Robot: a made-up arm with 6 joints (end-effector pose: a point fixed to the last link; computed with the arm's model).
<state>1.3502 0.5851 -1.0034 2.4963 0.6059 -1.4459</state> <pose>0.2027 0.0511 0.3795 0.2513 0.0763 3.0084</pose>
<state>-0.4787 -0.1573 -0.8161 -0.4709 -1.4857 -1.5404</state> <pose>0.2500 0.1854 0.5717 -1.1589 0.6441 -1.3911</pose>
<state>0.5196 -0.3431 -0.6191 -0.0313 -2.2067 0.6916</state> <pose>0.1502 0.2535 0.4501 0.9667 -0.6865 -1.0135</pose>
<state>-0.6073 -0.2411 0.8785 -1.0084 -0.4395 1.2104</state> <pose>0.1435 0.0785 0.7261 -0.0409 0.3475 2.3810</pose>
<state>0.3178 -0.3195 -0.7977 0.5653 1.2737 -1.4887</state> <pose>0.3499 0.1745 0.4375 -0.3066 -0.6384 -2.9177</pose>
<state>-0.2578 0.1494 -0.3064 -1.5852 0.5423 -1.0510</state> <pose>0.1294 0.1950 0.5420 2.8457 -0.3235 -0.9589</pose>
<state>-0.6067 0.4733 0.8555 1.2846 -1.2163 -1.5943</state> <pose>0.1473 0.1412 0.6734 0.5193 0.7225 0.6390</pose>
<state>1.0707 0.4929 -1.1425 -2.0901 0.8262 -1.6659</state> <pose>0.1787 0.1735 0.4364 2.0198 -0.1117 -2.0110</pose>
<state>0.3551 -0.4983 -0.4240 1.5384 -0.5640 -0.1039</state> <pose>0.2287 0.3164 0.4675 1.0041 -1.1559 -1.5007</pose>
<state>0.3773 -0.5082 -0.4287 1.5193 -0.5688 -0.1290</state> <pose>0.2263 0.3190 0.4698 0.9300 -1.1325 -1.4284</pose>
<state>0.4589 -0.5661 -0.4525 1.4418 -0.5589 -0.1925</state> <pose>0.2181 0.3314 0.4795 0.7388 -1.0518 -1.2610</pose>
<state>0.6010 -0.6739 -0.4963 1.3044 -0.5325 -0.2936</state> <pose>0.2066 0.3529 0.5013 0.5312 -0.8927 -1.0989</pose>
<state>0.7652 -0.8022 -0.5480 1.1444 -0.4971 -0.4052</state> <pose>0.1977 0.3748 0.5334 0.3922 -0.6973 -1.0138</pose>
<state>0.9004 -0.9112 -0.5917 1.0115 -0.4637 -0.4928</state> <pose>0.1936 0.3897 0.5642 0.3167 -0.5367 -0.9864</pose>
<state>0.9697 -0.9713 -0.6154 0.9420 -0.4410 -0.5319</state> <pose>0.1926 0.3965 0.5811 0.2840 -0.4606 -0.9842</pose>
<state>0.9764 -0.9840 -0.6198 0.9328 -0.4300 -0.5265</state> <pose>0.1924 0.3982 0.5827 0.2776 -0.4639 -0.9892</pose>
